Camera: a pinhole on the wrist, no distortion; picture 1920 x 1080 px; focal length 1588.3 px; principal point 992.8 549.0 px. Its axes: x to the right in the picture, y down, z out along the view. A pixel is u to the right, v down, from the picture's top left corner.
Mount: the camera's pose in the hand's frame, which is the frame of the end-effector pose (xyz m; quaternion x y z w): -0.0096 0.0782 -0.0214 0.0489 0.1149 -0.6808 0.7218
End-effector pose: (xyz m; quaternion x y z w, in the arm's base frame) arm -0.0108 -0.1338 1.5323 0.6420 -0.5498 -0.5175 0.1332
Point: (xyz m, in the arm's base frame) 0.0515 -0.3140 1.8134
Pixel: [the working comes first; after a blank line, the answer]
In the camera's frame: -0.1030 0.0372 -0.2499

behind the camera
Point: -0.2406 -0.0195 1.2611
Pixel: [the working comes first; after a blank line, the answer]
In the camera's frame: 0.1022 0.0407 0.4096

1389.2 706.7
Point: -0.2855 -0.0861 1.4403
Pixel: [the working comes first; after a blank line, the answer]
In the camera's frame: -0.0606 0.0287 0.3004

672.6 700.7
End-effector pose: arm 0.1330 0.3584 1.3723 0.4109 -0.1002 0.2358 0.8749
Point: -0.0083 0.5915 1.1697
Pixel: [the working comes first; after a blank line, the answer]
In the camera's frame: 0.0777 -0.0865 -0.2883

behind the camera
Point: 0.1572 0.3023 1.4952
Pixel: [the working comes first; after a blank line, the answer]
In the camera's frame: 0.0067 0.0421 0.1537

1062.0 984.4
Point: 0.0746 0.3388 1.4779
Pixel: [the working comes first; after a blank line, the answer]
In the camera's frame: -0.0349 -0.0167 0.0966

418.8 274.7
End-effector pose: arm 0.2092 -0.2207 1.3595 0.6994 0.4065 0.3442 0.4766
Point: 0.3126 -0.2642 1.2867
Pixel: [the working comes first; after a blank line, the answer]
In the camera's frame: 0.0751 -0.0122 0.1723

1684.6 436.5
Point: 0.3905 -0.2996 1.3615
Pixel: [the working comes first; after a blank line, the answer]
In the camera's frame: -0.0325 -0.0016 0.2076

744.5 536.4
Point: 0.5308 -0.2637 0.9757
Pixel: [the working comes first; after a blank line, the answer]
In the camera's frame: 0.2469 0.0120 0.5103

1761.1 586.3
